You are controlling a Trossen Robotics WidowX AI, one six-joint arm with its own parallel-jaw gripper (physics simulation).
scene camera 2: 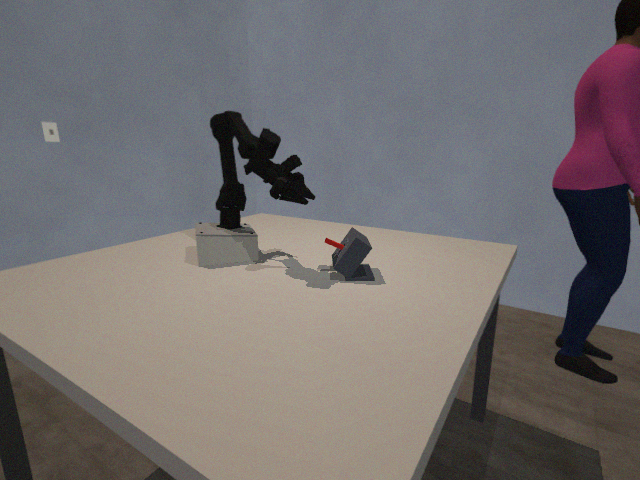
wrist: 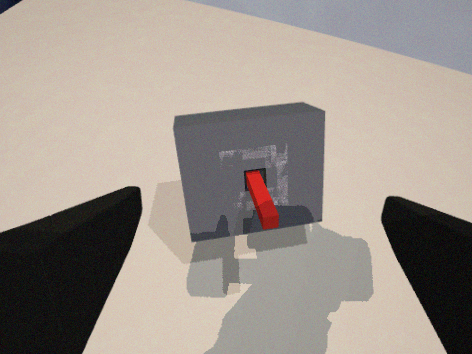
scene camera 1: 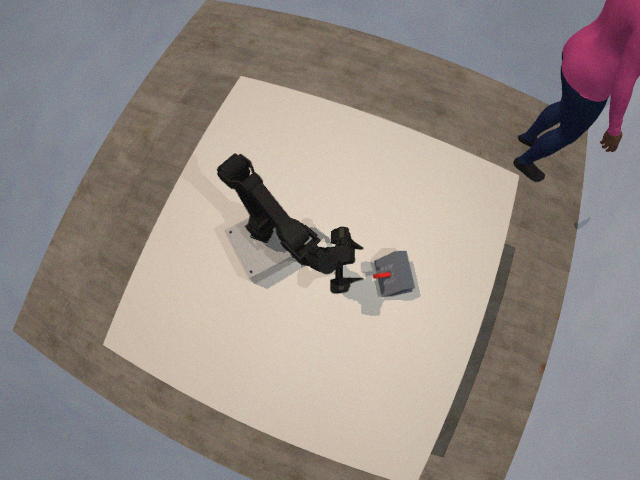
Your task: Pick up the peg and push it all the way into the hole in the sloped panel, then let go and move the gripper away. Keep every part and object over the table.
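Pixels of known places: gripper, fingertip midpoint: (scene camera 2: pixel 311 200) (wrist: pixel 263 203) (scene camera 1: pixel 362 263); arm's base, link origin: (scene camera 2: pixel 229 226) (scene camera 1: pixel 261 231).
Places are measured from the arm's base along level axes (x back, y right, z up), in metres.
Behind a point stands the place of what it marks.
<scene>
The red peg (scene camera 1: pixel 382 275) @(x -0.428, y 0.021, z 0.001 m) (scene camera 2: pixel 333 243) @(x -0.425, y 0.028, z -0.001 m) (wrist: pixel 262 200) @(x -0.419, y 0.022, z 0.005 m) has its far end in the square hole of the dark grey sloped panel (scene camera 1: pixel 402 266) @(x -0.482, y -0.023, z 0.022 m) (scene camera 2: pixel 355 249) @(x -0.505, y 0.052, z -0.002 m) (wrist: pixel 205 170) @(x -0.434, y -0.033, z 0.000 m). A good length of the peg sticks out of the panel's face. In the wrist view a dark gap shows around the peg at the hole's edge. How deep the peg's inner end sits is hidden. My gripper (scene camera 1: pixel 362 263) @(x -0.353, y 0.030, z 0.120 m) (scene camera 2: pixel 310 199) @(x -0.353, y 0.030, z 0.120 m) (wrist: pixel 263 203) @(x -0.353, y 0.030, z 0.120 m) is open wide and empty. It is above the table, back from the peg's outer end, and touches neither peg nor panel.
The panel stands on the pale table (scene camera 1: pixel 289 351) @(x -0.208, y 0.353, z -0.095 m) (scene camera 2: pixel 258 330) @(x -0.439, y 0.404, z -0.095 m). The arm's grey base block (scene camera 1: pixel 245 255) @(x 0.023, y 0.096, z 0.008 m) (scene camera 2: pixel 222 249) @(x -0.067, y 0.110, z -0.046 m) is on the same table, behind the gripper. A person in a pink top (scene camera 1: pixel 594 56) (scene camera 2: pixel 604 124) stands on the floor beyond the table.
</scene>
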